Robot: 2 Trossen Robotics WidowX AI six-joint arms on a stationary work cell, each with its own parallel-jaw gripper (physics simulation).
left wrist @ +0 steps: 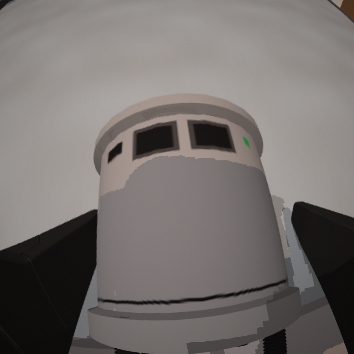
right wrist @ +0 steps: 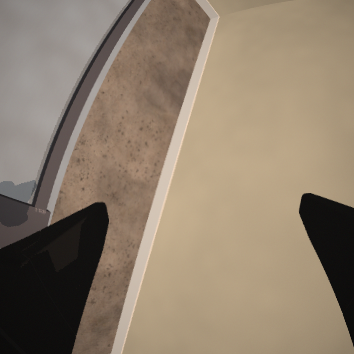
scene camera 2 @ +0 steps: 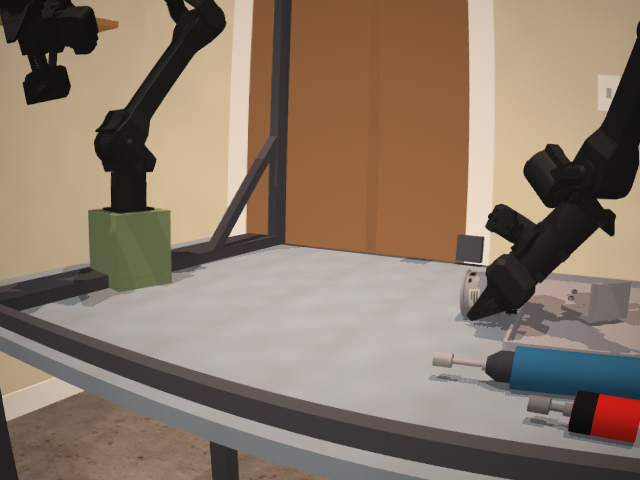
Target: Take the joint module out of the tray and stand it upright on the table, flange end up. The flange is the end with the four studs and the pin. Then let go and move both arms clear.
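Frame: origin at the left arm's base, x back, y right, z up, level; metres.
Where they show: left gripper, between the fingertips: (left wrist: 201,216) (scene camera 2: 479,309); right gripper, between the fingertips: (right wrist: 208,208) (scene camera 2: 20,73); right arm's base, origin of its link: (scene camera 2: 128,210).
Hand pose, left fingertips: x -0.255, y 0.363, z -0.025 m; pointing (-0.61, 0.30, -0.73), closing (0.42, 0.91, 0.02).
Note:
Things, the pixels of their top centre, and the offset from my left fingertips. "spot": a spot on its surface instead.
- joint module, centre of its top: (left wrist: 199,241) (scene camera 2: 494,269) dx +0.014, dy -0.015, dz +0.058 m
- blue tool, a spot on its surface: (scene camera 2: 573,370) spot: dx +0.045, dy -0.283, dz +0.021 m
- black tool, centre of its top: (scene camera 2: 587,393) dx +0.038, dy -0.344, dz +0.025 m
- green block, centre of its top: (scene camera 2: 128,210) dx -0.527, dy +0.087, dz +0.105 m
The joint module (scene camera 2: 472,283) (left wrist: 190,230) is a pale grey cylinder lying on its side on the table, just off the tray's (scene camera 2: 547,348) left end in the scene view. Its flange end points toward the tray. In the left wrist view its ported end is farther away, and parts of dark studs show at the bottom edge; the pin is hidden. My left gripper (scene camera 2: 473,314) (left wrist: 201,217) is open, low over the module, with one finger on each side of its body. My right gripper (scene camera 2: 46,86) (right wrist: 208,208) is open and empty, raised high at the far left.
A blue tool (scene camera 2: 573,370) and a red and black tool (scene camera 2: 615,415) lie in front of the tray. A grey bracket (scene camera 2: 610,302) sits in the tray. A green block (scene camera 2: 131,250) under an arm stands at the left. Dark frame rails (scene camera 2: 289,400) edge the table.

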